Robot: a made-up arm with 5 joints.
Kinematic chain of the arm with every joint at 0, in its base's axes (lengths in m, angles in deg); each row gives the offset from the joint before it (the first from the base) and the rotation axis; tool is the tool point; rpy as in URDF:
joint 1: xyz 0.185 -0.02 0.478 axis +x
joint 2: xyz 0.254 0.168 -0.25 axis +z
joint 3: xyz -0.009 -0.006 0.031 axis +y
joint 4: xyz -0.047 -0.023 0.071 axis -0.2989 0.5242 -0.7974
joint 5: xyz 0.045 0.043 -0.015 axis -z
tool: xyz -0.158 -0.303 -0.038 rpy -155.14 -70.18 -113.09
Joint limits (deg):
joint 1: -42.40..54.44
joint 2: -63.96..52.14
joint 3: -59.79..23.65
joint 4: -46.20..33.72
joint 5: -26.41..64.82
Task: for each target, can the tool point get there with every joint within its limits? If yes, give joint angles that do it. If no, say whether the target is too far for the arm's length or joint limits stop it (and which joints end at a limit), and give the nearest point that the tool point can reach.
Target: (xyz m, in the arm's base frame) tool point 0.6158 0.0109 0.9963
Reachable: no: joint limits stop it (at a limit: joint 1, joint 2, joint 3, joint 4, joint 5) | nearest point 0.4715 0.2662 0.8324 | short by 0.336 m
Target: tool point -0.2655 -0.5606 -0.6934
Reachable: no: too far | nearest point 0.2361 -0.1843 -0.0462 | short by 0.901 m
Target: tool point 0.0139 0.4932 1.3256
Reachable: no: too far | nearest point 0.2720 0.3425 0.7928 | short by 0.611 m
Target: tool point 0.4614 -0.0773 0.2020
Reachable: yes | joints 29.07 40.37 -16.66 18.97 -8.12
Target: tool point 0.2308 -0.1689 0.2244
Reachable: yes | joints -23.77 -24.99 -2.01 -37.05 18.41
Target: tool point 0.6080 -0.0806 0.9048
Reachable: no: joint limits stop it (at a limit: joint 1, joint 2, joint 3, joint 4) | nearest point 0.5024 -0.1292 0.5506 | short by 0.373 m
